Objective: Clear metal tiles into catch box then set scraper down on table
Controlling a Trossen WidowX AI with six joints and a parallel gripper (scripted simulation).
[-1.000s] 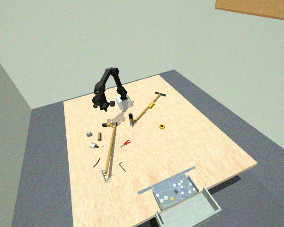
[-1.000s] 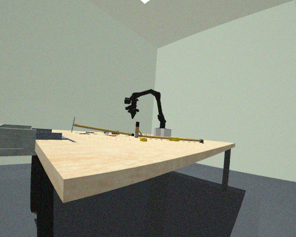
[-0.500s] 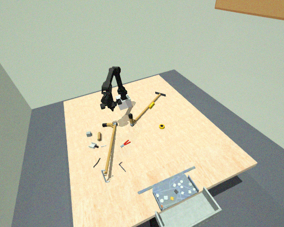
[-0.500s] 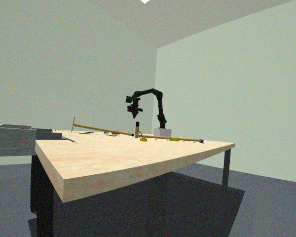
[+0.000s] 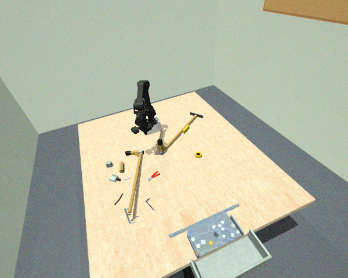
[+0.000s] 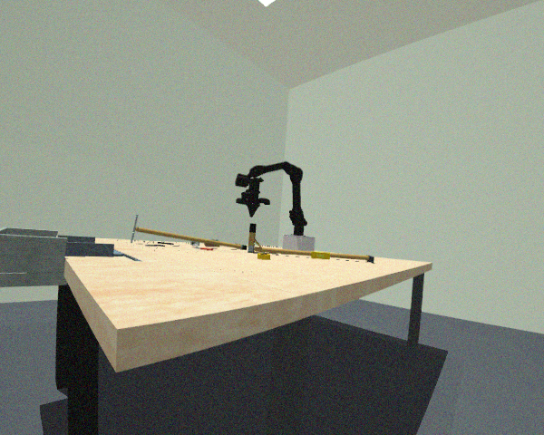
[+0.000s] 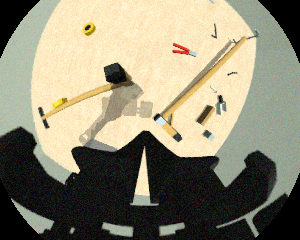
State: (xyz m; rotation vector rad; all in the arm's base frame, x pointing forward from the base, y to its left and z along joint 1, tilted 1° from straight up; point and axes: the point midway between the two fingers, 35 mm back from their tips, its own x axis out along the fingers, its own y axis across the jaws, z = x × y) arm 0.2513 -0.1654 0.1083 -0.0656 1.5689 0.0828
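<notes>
Now: the long scraper 5 cm behind my gripper tip, 33 cm to the left of it and 12 cm below it. From my gripper tip the other things lie so: yellow spirit level 5 cm behind, 39 cm to the left, 16 cm below; then long wooden-handled tool 19 cm ahead, 24 cm to the right, 14 cm below; then wooden block 3 cm ahead, 25 cm to the right, 17 cm below.
</notes>
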